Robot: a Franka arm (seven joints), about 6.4 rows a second.
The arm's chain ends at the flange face. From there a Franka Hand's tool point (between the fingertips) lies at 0.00 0.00 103.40 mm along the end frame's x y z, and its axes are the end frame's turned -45 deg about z.
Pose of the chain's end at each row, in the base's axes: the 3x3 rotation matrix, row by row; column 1 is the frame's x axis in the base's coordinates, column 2 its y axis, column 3 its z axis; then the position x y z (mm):
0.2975 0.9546 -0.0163; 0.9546 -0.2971 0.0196; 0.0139 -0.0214 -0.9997; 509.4 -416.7 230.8
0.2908 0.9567 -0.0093; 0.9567 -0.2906 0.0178; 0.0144 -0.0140 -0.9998; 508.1 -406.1 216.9
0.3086 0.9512 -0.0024; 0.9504 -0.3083 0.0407; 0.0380 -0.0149 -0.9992; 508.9 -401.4 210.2
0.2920 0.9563 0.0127; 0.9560 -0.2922 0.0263; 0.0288 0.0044 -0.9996; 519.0 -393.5 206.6
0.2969 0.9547 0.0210; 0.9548 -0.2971 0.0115; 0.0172 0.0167 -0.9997; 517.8 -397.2 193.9
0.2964 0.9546 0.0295; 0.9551 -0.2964 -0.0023; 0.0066 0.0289 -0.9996; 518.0 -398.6 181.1
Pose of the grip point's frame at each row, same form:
-0.4646 0.8854 -0.0163; 0.8851 0.4649 0.0196; 0.0250 -0.0053 -0.9997; 507.7 -414.7 127.4
-0.4709 0.8821 -0.0093; 0.8820 0.4710 0.0178; 0.0201 0.0003 -0.9998; 507.1 -404.3 113.5
-0.4544 0.8908 -0.0024; 0.8900 0.4540 0.0407; 0.0374 0.0163 -0.9992; 508.7 -397.2 106.9
-0.4697 0.8827 0.0127; 0.8826 0.4694 0.0263; 0.0173 0.0235 -0.9996; 520.3 -390.8 103.2
-0.4651 0.8850 0.0210; 0.8852 0.4651 0.0115; 0.0004 0.0240 -0.9997; 520.0 -396.0 90.5
-0.4654 0.8846 0.0295; 0.8849 0.4658 -0.0023; -0.0158 0.0251 -0.9996; 521.1 -398.8 77.7

